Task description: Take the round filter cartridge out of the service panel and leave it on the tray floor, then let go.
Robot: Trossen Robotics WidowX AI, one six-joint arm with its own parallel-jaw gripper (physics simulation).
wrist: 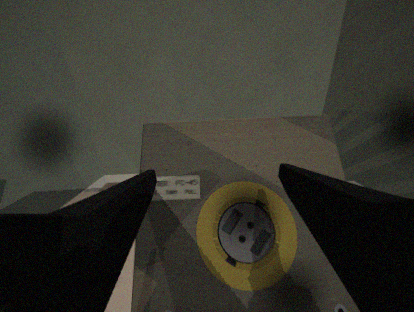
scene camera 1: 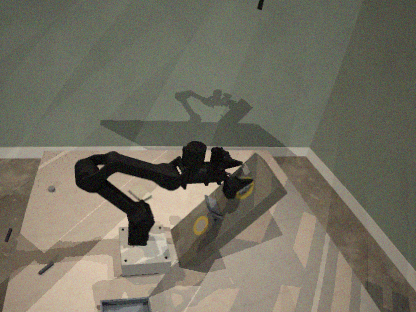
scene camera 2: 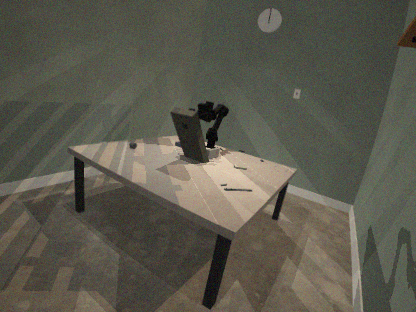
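The round filter cartridge (wrist: 246, 232) is a grey disc with two dark slots, seated inside a yellow ring (wrist: 286, 232) (scene camera 1: 250, 191) near the upper end of the service panel (scene camera 1: 265, 175) (scene camera 2: 190, 135) (wrist: 240, 145). The panel is a tilted grey-brown slab standing beside the arm's base. My gripper (scene camera 1: 247, 172) (wrist: 216, 172) is wide open and empty. Its fingertips are close to the panel's upper end, and in the wrist view the cartridge shows low between the fingers, right of middle. One finger partly covers the ring in scene camera 1. The tray (scene camera 1: 125, 300) is cut off at the bottom edge.
A grey lever (scene camera 1: 213, 207) and a second yellow ring (scene camera 1: 201, 225) are lower on the panel. A printed label (wrist: 180, 187) is left of the cartridge. Dark rods (scene camera 1: 46, 268) (scene camera 2: 238, 190) and a small ball (scene camera 1: 51, 189) lie on the table. The white base (scene camera 1: 145, 262) stands beside the panel.
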